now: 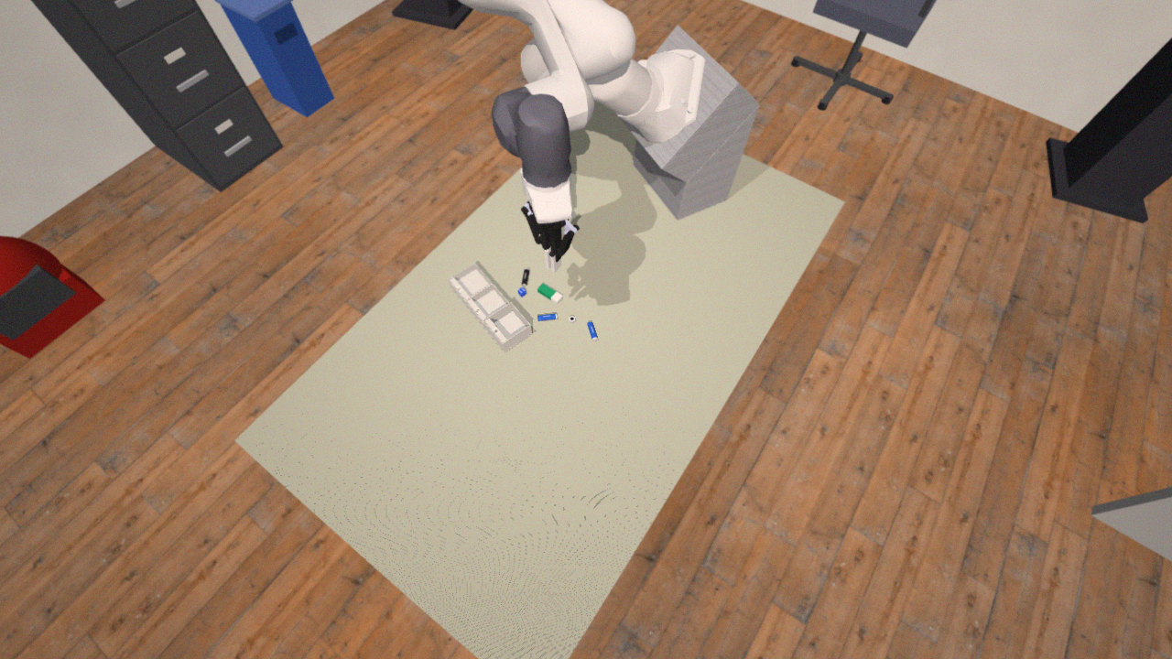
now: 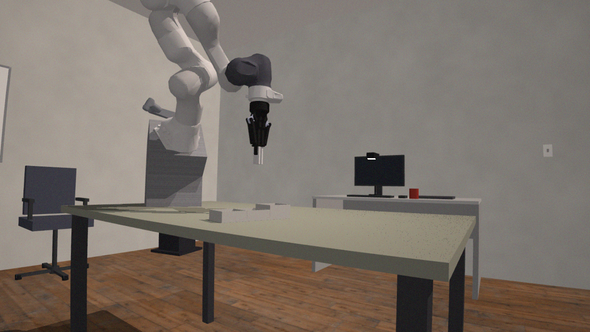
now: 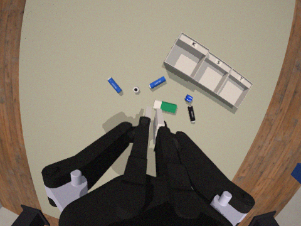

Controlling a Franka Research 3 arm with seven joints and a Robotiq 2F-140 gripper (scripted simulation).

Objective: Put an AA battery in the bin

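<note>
The bin tray lies 6 cm ahead of my hand, 16 cm to the right of it and 20 cm below it. The rest, counted from my hand: black AA battery 6 cm behind, 11 cm to the right, 21 cm below; white ring 1 cm ahead, 5 cm to the left, 22 cm below; blue die 1 cm behind, 10 cm to the right, 21 cm below.
</note>
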